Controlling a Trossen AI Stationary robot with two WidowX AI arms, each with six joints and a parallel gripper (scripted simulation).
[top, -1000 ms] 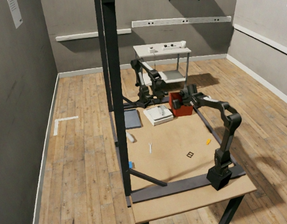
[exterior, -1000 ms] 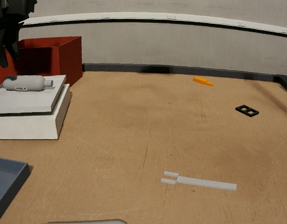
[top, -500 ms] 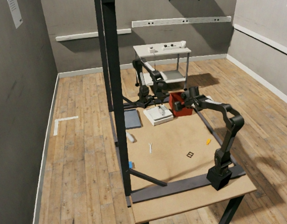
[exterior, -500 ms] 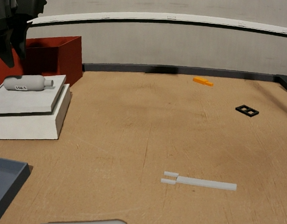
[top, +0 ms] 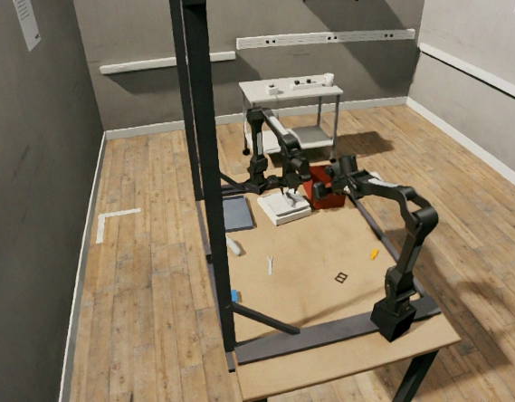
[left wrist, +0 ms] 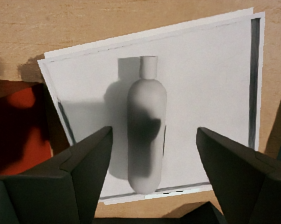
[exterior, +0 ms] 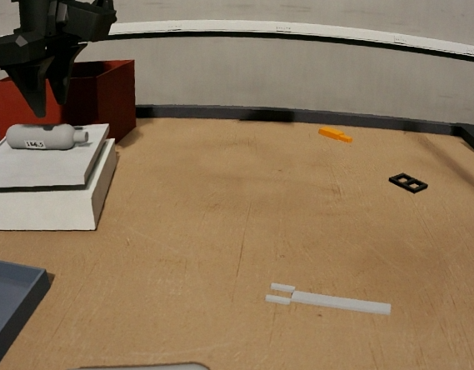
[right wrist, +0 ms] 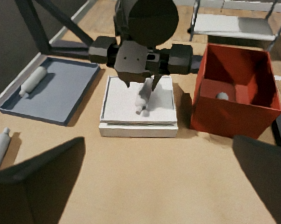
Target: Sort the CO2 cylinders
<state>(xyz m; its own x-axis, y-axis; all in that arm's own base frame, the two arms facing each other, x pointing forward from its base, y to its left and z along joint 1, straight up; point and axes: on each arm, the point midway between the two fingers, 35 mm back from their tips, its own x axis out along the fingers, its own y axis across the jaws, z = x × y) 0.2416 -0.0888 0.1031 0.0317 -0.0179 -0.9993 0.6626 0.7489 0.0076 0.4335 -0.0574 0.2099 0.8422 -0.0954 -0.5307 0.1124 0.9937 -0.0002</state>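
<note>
Now: the blue-grey tray 25 cm behind my left hand, 12 cm to the left of it and 14 cm below it. Also, from my left hand: scale 3 cm to the left, 11 cm below; orange block 15 cm ahead, 42 cm to the right, 14 cm below; red scrap bin 22 cm ahead, 3 cm to the left, 11 cm below.
</note>
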